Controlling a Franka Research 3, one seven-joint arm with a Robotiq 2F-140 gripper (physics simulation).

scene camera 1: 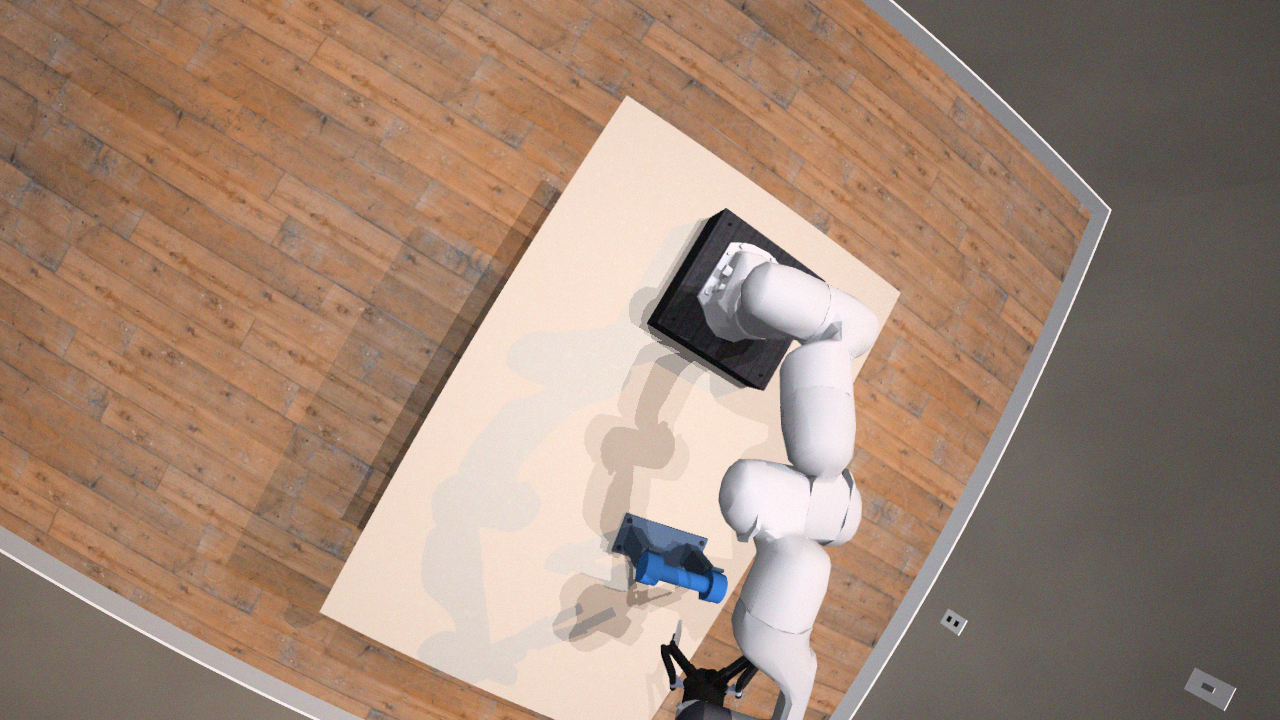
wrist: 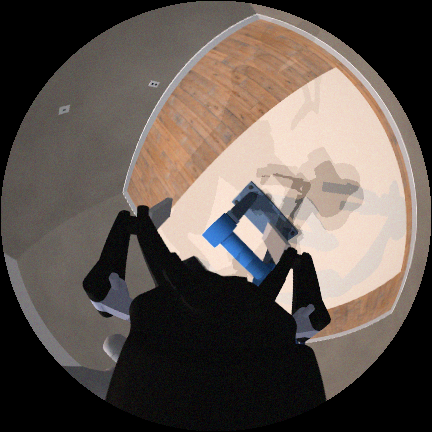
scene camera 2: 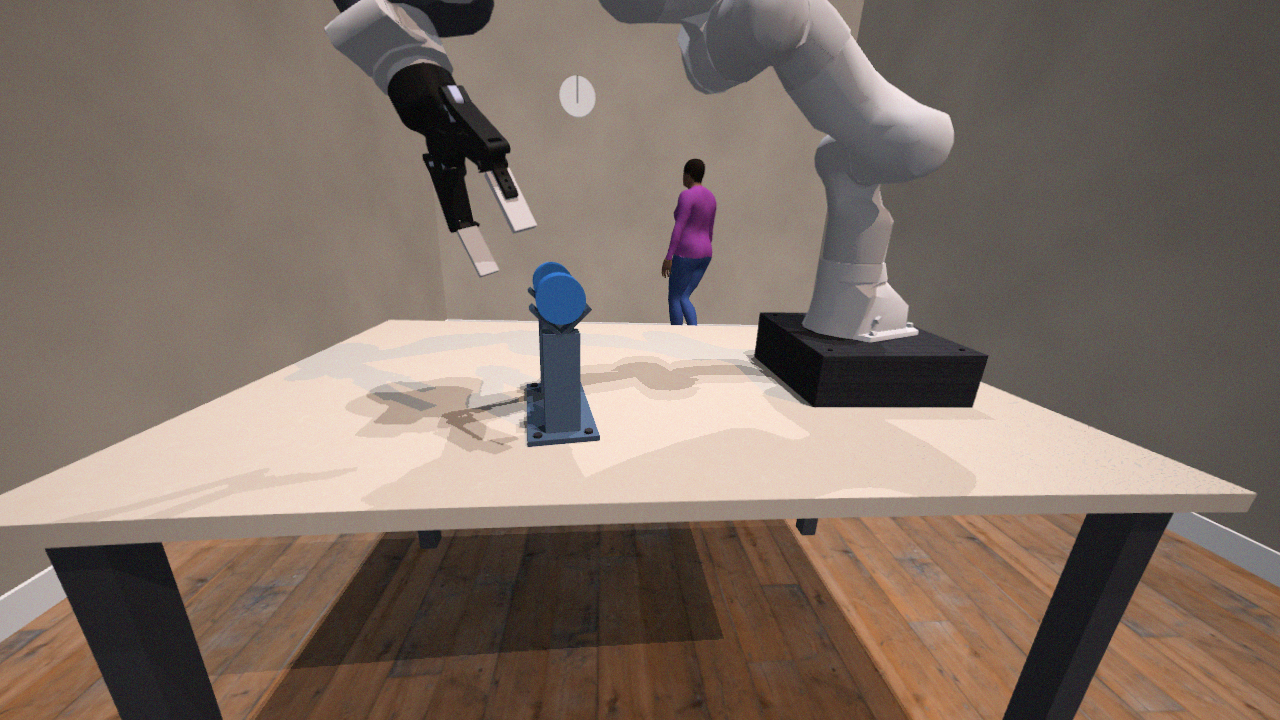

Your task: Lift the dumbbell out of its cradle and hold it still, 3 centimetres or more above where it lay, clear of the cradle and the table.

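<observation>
The blue dumbbell [scene camera 1: 684,577] [scene camera 2: 561,299] [wrist: 240,250] lies level in the top of the blue-grey cradle [scene camera 1: 664,533] [scene camera 2: 561,380] [wrist: 272,212], raised well above the table by its uprights. In scene camera 2 the dumbbell is seen end-on. My gripper [scene camera 1: 713,646] [scene camera 2: 507,248] [wrist: 218,218] is wide open, with nothing between its fingers. It hangs tilted, above and to one side of the dumbbell, apart from it. In the wrist view the dumbbell's far end is partly hidden behind a finger and the gripper body.
The cradle's base plate stands on the pale table [scene camera 1: 581,268] [scene camera 2: 716,465] [wrist: 360,120], near one long edge. The black base block [scene camera 1: 684,326] [scene camera 2: 895,380] of the arm stands farther along the table. A person [scene camera 2: 693,223] stands beyond the table.
</observation>
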